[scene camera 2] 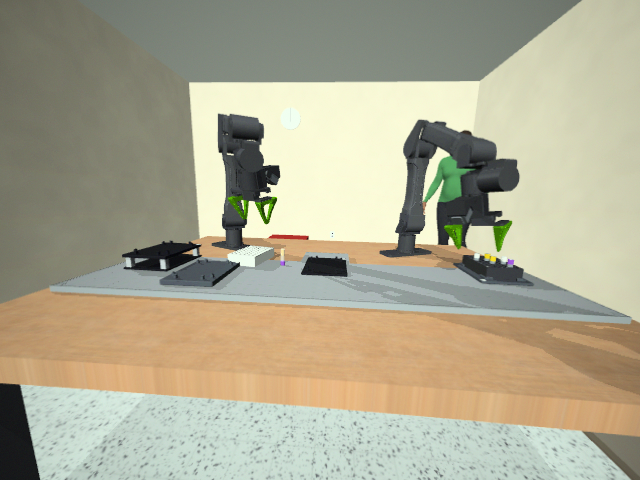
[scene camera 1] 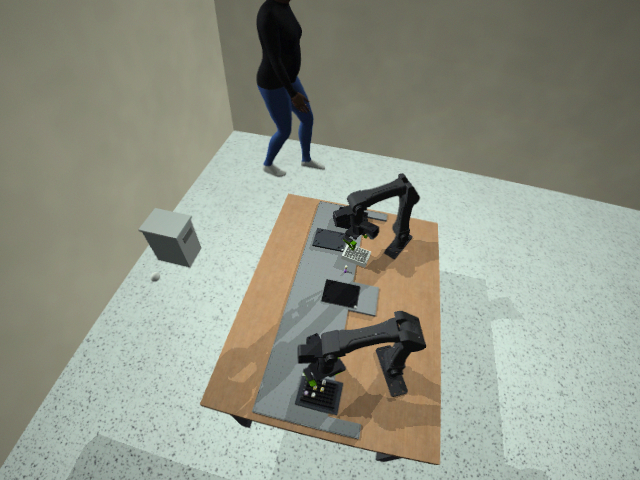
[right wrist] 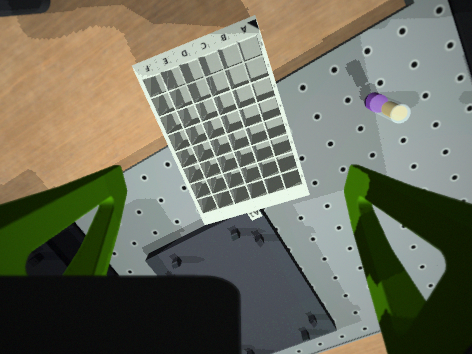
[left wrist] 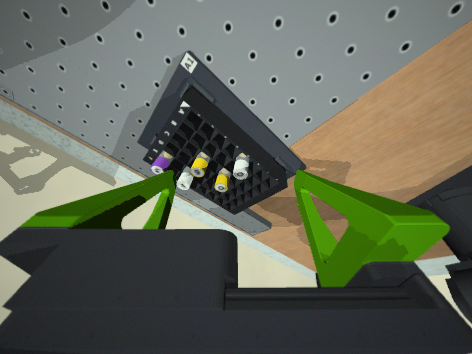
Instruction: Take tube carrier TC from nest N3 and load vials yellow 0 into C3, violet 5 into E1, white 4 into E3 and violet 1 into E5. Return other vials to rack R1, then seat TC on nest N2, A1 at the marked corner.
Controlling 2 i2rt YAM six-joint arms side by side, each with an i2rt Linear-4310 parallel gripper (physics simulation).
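Frame: origin at the left arm's base, x left, y back, z up, level; metres.
Seen in the pictures: left gripper, fingertip midpoint: [scene camera 2: 477, 250] [scene camera 1: 322, 379] [left wrist: 235, 176]; right gripper, fingertip midpoint: [scene camera 2: 255, 221] [scene camera 1: 358, 244] [right wrist: 235, 177]; left arm's base at its link origin: [scene camera 2: 405, 253] [scene camera 1: 390, 370] [left wrist: 447, 198]; right arm's base at its link origin: [scene camera 2: 234, 247] [scene camera 1: 398, 245].
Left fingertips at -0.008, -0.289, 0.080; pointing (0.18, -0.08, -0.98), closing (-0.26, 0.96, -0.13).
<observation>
Offsets run from my left fingertips to a thing's middle, as dx, dy, dz.
A white gridded carrier @(-0.562, +0.311, -0.052) [scene camera 1: 356, 254] [scene camera 2: 250, 256] [right wrist: 222, 125] lies cells up across the pegboard's edge; its cells look empty. My right gripper [scene camera 1: 358, 240] [scene camera 2: 255, 221] [right wrist: 235, 177] is open above it, holding nothing. A purple-capped vial @(-0.486, +0.232, -0.043) [scene camera 1: 345, 269] [scene camera 2: 282, 257] [right wrist: 387, 107] stands cap down beside the carrier. My left gripper [scene camera 1: 311, 382] [scene camera 2: 478, 250] [left wrist: 235, 176] is open above a black rack @(+0.033, -0.016, -0.045) [scene camera 1: 325, 400] [scene camera 2: 504, 272] [left wrist: 215, 112]. The rack holds a purple vial @(+0.030, -0.068, -0.035) [left wrist: 161, 164], two yellow vials @(+0.018, -0.031, -0.035) [left wrist: 199, 166] @(+0.030, -0.007, -0.035) [left wrist: 222, 182] and two white vials @(+0.042, -0.043, -0.035) [left wrist: 185, 180] @(+0.006, +0.005, -0.035) [left wrist: 241, 168]. Vial numbers are unreadable.
A dark nest plate @(-0.692, +0.208, -0.056) [scene camera 1: 328, 238] [scene camera 2: 201, 271] [right wrist: 260, 280] with pegs and an A1 label adjoins the carrier. Another black plate @(-0.372, +0.180, -0.060) [scene camera 1: 341, 292] [scene camera 2: 324, 266] lies mid-board. A raised black platform @(-0.800, +0.358, -0.042) [scene camera 2: 161, 251] on white posts stands at the left in scene camera 2.
</observation>
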